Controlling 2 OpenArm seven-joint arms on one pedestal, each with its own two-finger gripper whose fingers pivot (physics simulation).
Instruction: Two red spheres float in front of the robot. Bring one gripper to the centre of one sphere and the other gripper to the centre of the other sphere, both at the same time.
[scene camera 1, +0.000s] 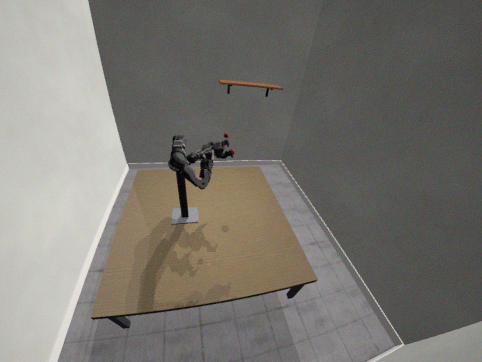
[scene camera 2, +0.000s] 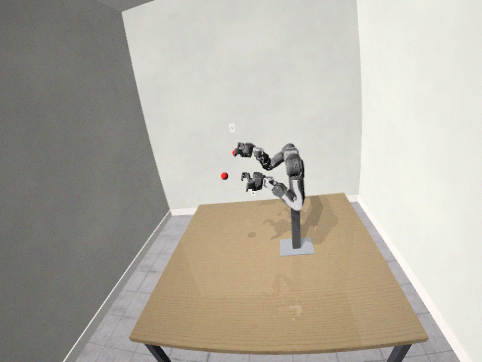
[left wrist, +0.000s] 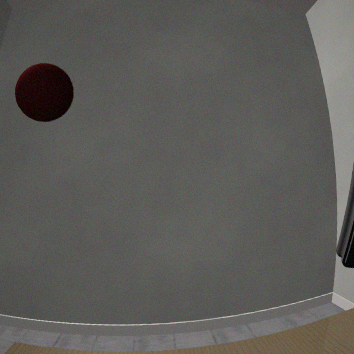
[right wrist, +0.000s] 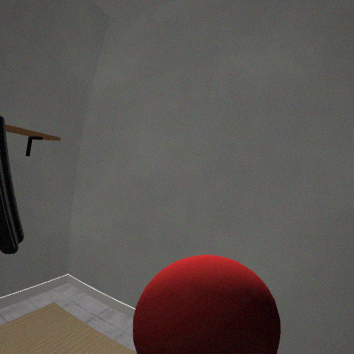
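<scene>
One red sphere (scene camera 2: 224, 176) (left wrist: 44, 92) (scene camera 1: 226, 135) floats a gap in front of my left gripper (scene camera 2: 244, 183), which is open and empty; in the left wrist view the sphere is at the upper left. The other red sphere (scene camera 2: 233, 152) (right wrist: 206, 310) (scene camera 1: 233, 151) is at the fingertips of my right gripper (scene camera 2: 236, 150), which is open. In scene camera 2 a finger partly covers this sphere; in the right wrist view it is large, low and cut off by the bottom edge. In scene camera 1 the two grippers overlap, so their fingers are hard to tell apart.
The arms stand on a pedestal with a grey base plate (scene camera 1: 192, 219) (scene camera 2: 284, 248) on a wooden table (scene camera 1: 265, 270) (scene camera 2: 200, 320). An orange shelf (scene camera 1: 250, 84) (right wrist: 47, 136) is mounted on the dark wall. The two forearms are close together.
</scene>
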